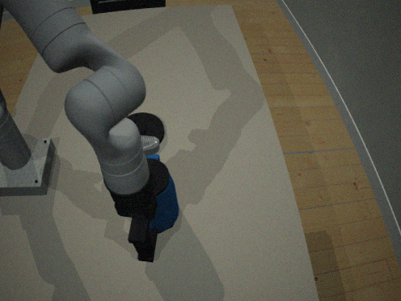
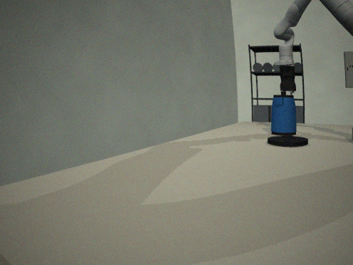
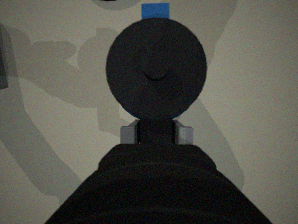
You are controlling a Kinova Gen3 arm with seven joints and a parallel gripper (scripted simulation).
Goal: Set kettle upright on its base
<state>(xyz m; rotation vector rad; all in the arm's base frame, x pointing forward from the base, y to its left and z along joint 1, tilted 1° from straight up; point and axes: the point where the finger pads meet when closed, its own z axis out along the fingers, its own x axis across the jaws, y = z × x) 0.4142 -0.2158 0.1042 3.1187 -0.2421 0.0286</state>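
Right now my hand is 5 cm above the blue kettle and 3 cm to the right of it. From my hand the other things lie so: base: 33 cm to the left, 13 cm below, 4 cm behind.
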